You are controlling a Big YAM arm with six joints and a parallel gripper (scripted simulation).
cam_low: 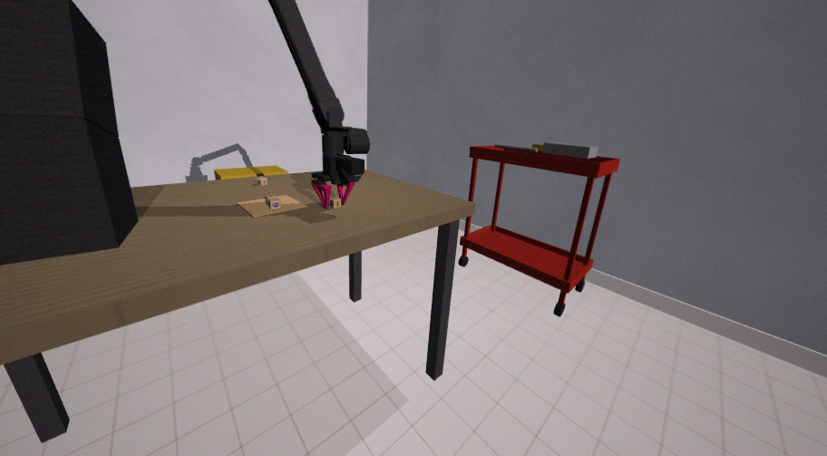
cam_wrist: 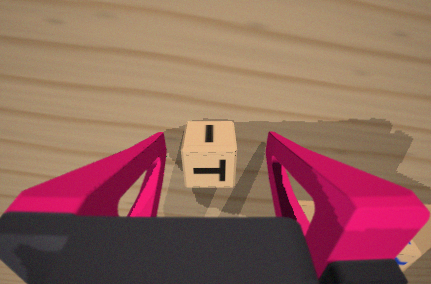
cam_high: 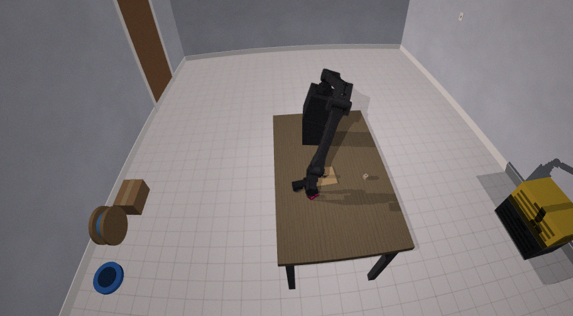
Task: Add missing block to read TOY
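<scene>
Right now my hand is right at the light wooden block. Also, from my hand: tan mat 140 mm behind, 100 mm to the left, 10 mm below.
</scene>
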